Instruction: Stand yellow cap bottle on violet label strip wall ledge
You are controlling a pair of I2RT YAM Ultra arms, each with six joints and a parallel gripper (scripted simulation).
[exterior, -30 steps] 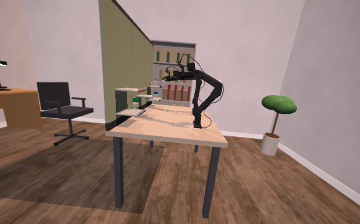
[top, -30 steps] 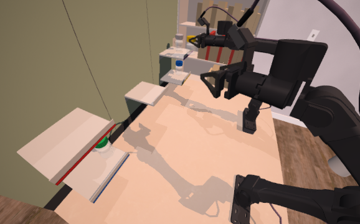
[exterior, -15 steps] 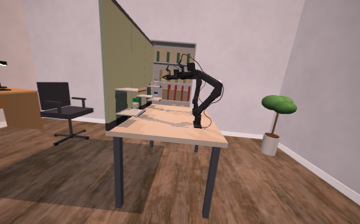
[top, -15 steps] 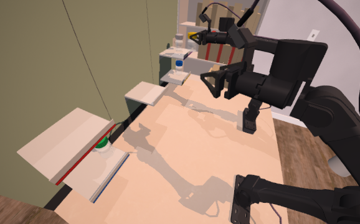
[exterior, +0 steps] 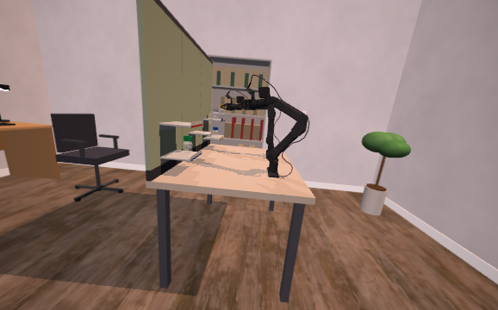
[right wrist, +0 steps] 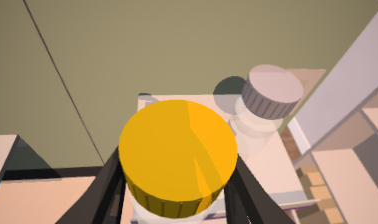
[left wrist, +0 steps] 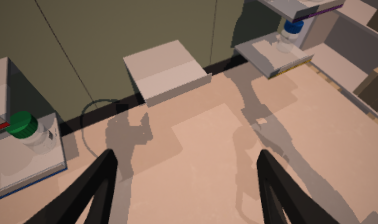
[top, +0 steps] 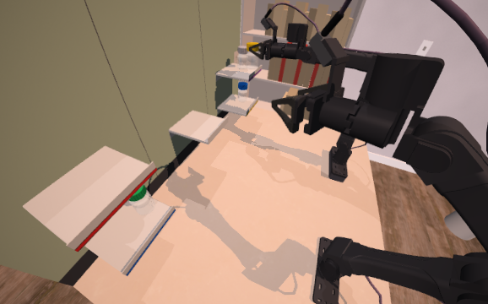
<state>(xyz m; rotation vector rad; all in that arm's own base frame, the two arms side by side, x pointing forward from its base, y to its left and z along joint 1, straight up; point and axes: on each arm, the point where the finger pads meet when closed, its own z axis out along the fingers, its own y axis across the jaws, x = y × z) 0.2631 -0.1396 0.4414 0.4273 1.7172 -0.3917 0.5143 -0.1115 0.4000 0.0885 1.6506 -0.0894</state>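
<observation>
Right now my right hand is 9 cm short of the grey-capped bottle, 10 cm to the left of it and 8 cm above it. From my right hand the other things lie so: olive wall: 18 cm ahead, 34 cm to the left, 2 cm above; then blue-capped bottle: 8 cm ahead, 11 cm to the right, 27 cm below; then green-capped bottle: 6 cm ahead, 67 cm to the left, 27 cm below.
</observation>
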